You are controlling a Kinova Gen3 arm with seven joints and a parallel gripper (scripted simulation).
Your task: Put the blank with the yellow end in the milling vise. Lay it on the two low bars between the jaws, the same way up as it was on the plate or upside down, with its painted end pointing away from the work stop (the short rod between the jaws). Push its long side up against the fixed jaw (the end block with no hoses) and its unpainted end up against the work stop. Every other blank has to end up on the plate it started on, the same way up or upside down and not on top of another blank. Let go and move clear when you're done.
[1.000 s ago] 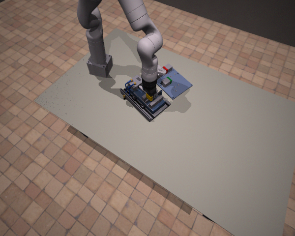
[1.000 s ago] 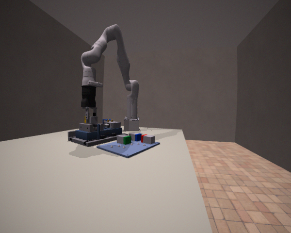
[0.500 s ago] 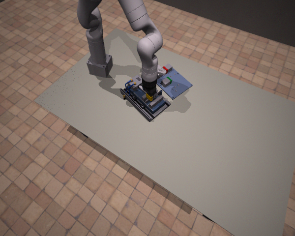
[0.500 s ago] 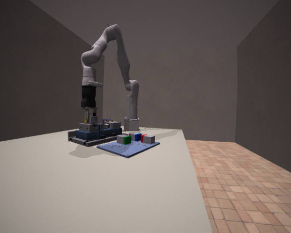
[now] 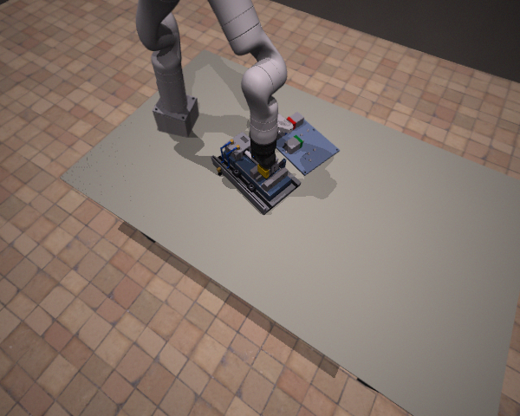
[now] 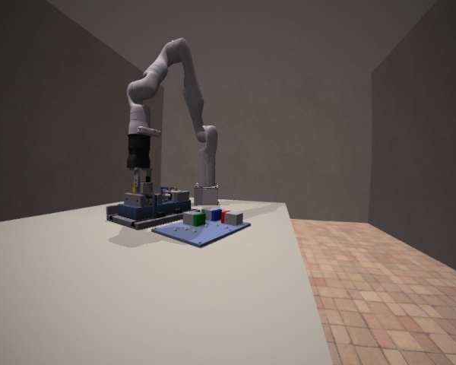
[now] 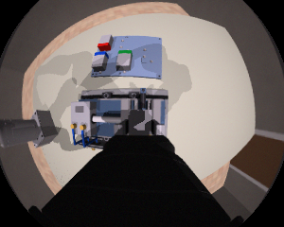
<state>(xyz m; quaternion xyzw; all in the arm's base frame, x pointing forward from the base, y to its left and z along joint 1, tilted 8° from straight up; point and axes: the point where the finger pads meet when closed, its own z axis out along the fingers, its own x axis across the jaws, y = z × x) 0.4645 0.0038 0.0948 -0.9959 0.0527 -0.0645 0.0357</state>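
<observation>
The yellow-ended blank lies 2 cm below my hand. Round my hand: green-ended blank (3 cm behind, 20 cm to the left, 11 cm below); then fixed jaw (4 cm ahead, 6 cm below); then milling vise (6 cm behind, 1 cm to the left, 10 cm below).
</observation>
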